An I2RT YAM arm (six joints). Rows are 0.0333 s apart.
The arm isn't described. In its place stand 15 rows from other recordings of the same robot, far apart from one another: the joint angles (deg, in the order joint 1, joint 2, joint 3, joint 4, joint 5, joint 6), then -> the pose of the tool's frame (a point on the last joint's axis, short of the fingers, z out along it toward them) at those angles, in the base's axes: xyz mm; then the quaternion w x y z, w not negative.
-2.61, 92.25, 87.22, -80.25, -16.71, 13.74 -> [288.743 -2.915 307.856 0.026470 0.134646 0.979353 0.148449]
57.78, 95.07, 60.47, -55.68, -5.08, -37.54 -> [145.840 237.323 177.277 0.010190 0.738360 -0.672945 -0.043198]
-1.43, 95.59, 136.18, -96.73, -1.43, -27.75 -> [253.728 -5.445 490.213 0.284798 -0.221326 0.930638 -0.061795]
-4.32, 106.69, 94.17, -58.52, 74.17, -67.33 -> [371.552 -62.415 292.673 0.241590 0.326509 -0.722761 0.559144]
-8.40, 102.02, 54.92, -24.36, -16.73, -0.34 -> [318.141 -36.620 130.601 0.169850 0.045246 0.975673 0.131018]
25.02, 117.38, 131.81, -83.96, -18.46, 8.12 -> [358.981 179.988 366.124 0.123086 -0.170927 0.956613 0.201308]
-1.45, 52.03, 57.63, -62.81, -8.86, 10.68 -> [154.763 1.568 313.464 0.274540 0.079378 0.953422 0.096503]
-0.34, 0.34, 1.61, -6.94, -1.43, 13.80 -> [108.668 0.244 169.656 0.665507 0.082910 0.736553 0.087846]
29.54, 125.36, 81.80, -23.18, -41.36, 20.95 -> [363.761 233.181 110.915 0.023067 -0.139619 0.908455 0.393299]
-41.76, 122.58, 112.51, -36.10, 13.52, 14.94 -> [359.290 -331.948 273.842 0.335204 0.476144 0.789931 -0.192184]
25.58, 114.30, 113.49, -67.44, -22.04, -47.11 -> [367.754 190.851 311.261 0.216991 -0.600319 0.755039 0.149826]
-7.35, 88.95, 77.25, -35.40, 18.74, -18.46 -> [336.299 -54.911 307.624 0.317854 -0.029636 0.919769 -0.228287]
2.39, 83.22, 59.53, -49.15, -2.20, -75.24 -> [269.332 12.609 227.466 0.131293 -0.621910 0.768517 -0.073294]
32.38, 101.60, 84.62, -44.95, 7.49, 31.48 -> [320.323 197.632 261.505 0.238895 0.008236 0.968171 0.074209]
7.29, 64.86, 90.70, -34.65, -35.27, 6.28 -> [199.786 46.282 497.494 0.588608 -0.203504 0.721878 0.301693]
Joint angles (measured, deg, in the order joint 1, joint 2, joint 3, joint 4, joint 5, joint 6), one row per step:
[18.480, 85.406, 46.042, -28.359, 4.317, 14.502]
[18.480, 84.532, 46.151, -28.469, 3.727, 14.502]
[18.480, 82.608, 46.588, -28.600, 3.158, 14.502]
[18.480, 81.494, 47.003, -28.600, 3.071, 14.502]
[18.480, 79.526, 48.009, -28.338, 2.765, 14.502]
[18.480, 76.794, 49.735, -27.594, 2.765, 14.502]
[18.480, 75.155, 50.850, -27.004, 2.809, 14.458]
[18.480, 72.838, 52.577, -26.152, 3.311, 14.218]
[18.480, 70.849, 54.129, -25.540, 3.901, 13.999]
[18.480, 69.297, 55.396, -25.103, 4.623, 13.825]
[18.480, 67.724, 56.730, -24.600, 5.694, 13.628]
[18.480, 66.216, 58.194, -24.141, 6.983, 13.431]
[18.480, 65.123, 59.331, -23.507, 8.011, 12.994]
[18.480, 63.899, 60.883, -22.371, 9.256, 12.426]
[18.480, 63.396, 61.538, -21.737, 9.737, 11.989]
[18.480, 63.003, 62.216, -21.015, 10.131, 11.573]
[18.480, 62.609, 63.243, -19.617, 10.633, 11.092]
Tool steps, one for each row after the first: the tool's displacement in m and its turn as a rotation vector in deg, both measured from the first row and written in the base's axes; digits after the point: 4 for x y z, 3 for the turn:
[-0.0007, 0.0001, 0.0042, 0.793, -0.655, 0.228]
[-0.0016, 0.0002, 0.0145, 1.989, -2.607, 0.468]
[-0.0016, 0.0003, 0.0213, 2.543, -4.034, 0.519]
[-0.0009, 0.0007, 0.0351, 3.815, -7.020, 0.686]
[0.0004, 0.0011, 0.0568, 5.435, -11.963, 0.750]
[0.0006, 0.0012, 0.0707, 6.417, -15.158, 0.806]
[0.0002, 0.0007, 0.0915, 7.407, -19.973, 0.789]
[-0.0015, -0.0002, 0.1099, 8.110, -24.099, 0.655]
[-0.0036, -0.0014, 0.1246, 8.465, -27.395, 0.363]
[-0.0064, -0.0030, 0.1400, 8.602, -30.918, -0.174]
[-0.0097, -0.0050, 0.1558, 8.608, -34.497, -0.914]
[-0.0124, -0.0065, 0.1682, 8.489, -37.488, -1.349]
[-0.0157, -0.0085, 0.1845, 8.478, -41.513, -1.942]
[-0.0172, -0.0093, 0.1916, 8.415, -43.348, -2.053]
[-0.0184, -0.0099, 0.1985, 8.427, -45.160, -2.136]
[-0.0195, -0.0106, 0.2088, 8.649, -47.963, -2.338]

